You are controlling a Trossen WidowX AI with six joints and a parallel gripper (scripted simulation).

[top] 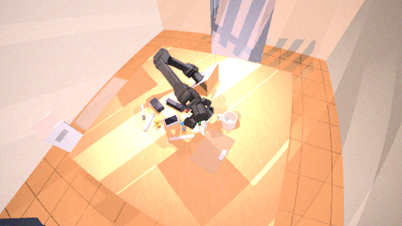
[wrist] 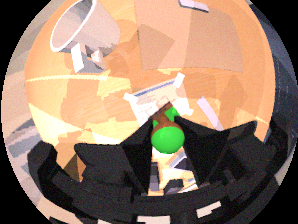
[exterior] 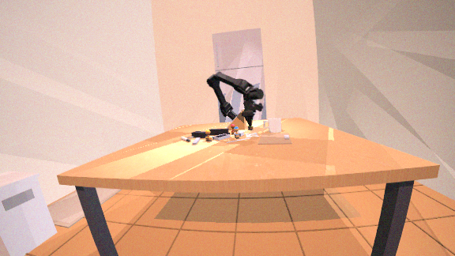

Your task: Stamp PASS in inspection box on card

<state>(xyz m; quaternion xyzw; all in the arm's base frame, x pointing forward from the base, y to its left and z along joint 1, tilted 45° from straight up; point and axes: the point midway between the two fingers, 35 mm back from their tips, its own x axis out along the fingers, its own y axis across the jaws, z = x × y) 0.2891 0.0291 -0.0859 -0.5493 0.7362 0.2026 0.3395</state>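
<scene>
My gripper tip is 6 cm above the white card. The rest, counted from my gripper tip: green-knobbed stamp right at my gripper tip; red stamp 11 cm to the right, 9 cm behind, 4 cm below; blue-knobbed stamp 9 cm to the right, 4 cm below, 4 cm ahead.
</scene>
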